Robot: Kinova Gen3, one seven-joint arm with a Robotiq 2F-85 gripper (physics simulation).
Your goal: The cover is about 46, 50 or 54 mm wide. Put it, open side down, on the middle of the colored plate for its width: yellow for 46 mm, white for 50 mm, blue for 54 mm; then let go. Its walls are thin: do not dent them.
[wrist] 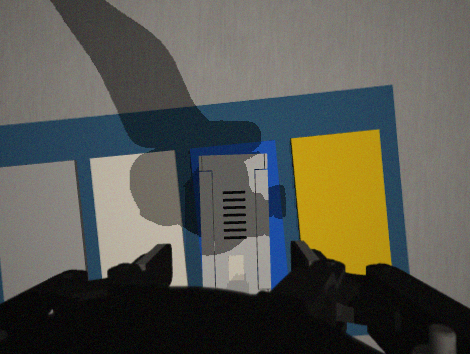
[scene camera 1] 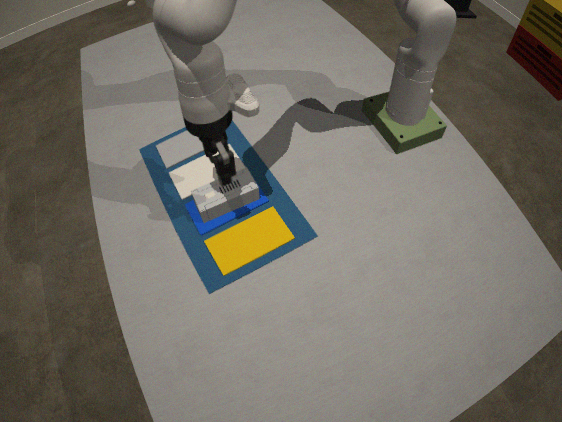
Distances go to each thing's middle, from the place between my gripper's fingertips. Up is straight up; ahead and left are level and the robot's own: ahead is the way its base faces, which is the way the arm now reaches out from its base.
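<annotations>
The grey cover [scene camera 1: 218, 200] has my hand 9 cm above it. Counting from my hand, I find the white plate [scene camera 1: 199, 172] 3 cm ahead, 9 cm to the right and 11 cm below, while the yellow plate [scene camera 1: 264, 232] is 3 cm behind, 9 cm to the left and 11 cm below. The blue plate [scene camera 1: 203, 228] is 11 cm below my hand.
</annotations>
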